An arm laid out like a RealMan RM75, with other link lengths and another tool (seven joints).
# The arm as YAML. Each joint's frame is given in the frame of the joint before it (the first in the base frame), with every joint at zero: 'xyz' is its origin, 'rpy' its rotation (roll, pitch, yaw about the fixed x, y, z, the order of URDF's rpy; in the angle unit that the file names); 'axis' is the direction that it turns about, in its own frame. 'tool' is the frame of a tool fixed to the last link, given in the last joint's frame.
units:
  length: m
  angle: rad
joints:
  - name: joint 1
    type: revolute
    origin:
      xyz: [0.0, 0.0, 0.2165]
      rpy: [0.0, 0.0, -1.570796]
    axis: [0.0, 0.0, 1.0]
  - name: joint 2
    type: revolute
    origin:
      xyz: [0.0, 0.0, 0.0]
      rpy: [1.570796, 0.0, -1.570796]
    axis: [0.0, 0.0, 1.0]
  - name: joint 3
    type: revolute
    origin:
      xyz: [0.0, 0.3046, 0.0]
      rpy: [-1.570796, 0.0, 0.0]
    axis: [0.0, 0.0, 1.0]
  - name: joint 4
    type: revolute
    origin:
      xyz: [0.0, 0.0, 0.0]
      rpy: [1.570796, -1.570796, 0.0]
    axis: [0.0, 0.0, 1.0]
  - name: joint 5
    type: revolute
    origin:
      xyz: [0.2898, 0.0, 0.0]
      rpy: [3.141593, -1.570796, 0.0]
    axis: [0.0, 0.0, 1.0]
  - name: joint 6
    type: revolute
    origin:
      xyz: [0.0, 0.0, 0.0]
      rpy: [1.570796, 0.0, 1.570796]
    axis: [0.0, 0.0, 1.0]
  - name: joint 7
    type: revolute
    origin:
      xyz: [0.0, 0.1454, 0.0]
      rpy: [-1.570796, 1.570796, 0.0]
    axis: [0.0, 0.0, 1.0]
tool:
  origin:
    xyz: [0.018, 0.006, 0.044]
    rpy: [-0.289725, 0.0, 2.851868]
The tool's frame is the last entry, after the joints.
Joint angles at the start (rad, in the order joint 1, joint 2, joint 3, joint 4, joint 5, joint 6, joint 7):
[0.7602 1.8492 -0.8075 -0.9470 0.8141 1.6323 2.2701]
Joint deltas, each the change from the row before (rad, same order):
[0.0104 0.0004 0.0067 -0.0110 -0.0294 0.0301 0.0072]
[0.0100 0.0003 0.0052 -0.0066 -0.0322 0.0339 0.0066]
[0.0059 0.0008 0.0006 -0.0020 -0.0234 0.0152 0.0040]
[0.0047 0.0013 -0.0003 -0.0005 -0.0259 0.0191 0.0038]
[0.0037 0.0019 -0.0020 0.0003 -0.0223 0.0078 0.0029]
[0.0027 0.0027 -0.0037 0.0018 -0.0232 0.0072 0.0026]
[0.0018 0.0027 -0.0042 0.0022 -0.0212 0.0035 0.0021]
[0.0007 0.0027 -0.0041 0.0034 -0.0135 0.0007 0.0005]
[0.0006 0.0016 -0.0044 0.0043 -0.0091 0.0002 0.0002]
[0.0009 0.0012 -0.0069 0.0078 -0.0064 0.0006 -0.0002]
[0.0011 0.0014 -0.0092 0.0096 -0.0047 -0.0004 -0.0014]
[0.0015 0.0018 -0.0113 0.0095 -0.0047 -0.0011 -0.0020]
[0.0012 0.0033 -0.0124 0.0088 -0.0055 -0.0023 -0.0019]
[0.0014 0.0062 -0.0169 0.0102 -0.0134 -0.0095 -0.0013]
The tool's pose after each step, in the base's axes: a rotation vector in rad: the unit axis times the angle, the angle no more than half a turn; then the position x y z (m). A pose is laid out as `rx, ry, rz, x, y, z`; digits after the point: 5 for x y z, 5 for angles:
2.68764, 1.44235, 0.57086, 0.23986, 0.51792, 0.06141
2.65610, 1.42244, 0.57289, 0.23887, 0.51424, 0.06204
2.63646, 1.40586, 0.58136, 0.23941, 0.51256, 0.06158
2.61328, 1.38347, 0.58627, 0.24114, 0.50961, 0.06038
2.59662, 1.36543, 0.59793, 0.24296, 0.50836, 0.05891
2.57838, 1.34482, 0.60879, 0.24558, 0.50667, 0.05656
2.56264, 1.32587, 0.62111, 0.24841, 0.50539, 0.05424
2.55138, 1.31342, 0.62756, 0.25068, 0.50439, 0.05169
2.54202, 1.30402, 0.63099, 0.25248, 0.50357, 0.04945
2.53060, 1.29503, 0.62932, 0.25423, 0.50244, 0.04625
2.51696, 1.28829, 0.62601, 0.25585, 0.50124, 0.04223
2.50062, 1.28350, 0.62398, 0.25719, 0.50008, 0.03775
2.48325, 1.27900, 0.62298, 0.25856, 0.49880, 0.03253
2.46068, 1.27044, 0.63308, 0.26126, 0.49791, 0.02527

